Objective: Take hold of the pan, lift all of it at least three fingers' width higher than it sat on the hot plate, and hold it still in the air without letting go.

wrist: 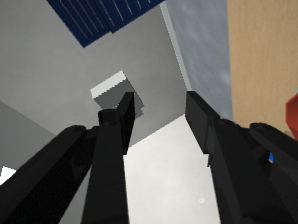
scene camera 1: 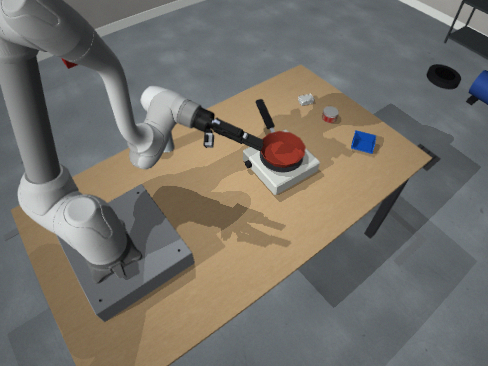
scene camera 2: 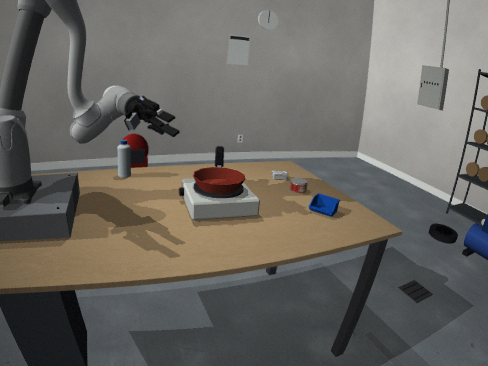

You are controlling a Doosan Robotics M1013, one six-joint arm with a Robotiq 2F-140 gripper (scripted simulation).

Labels:
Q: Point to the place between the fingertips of my gripper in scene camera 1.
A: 262,145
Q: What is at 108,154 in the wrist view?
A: My gripper.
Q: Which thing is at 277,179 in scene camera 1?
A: A hot plate.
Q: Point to a hot plate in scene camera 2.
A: At 201,205

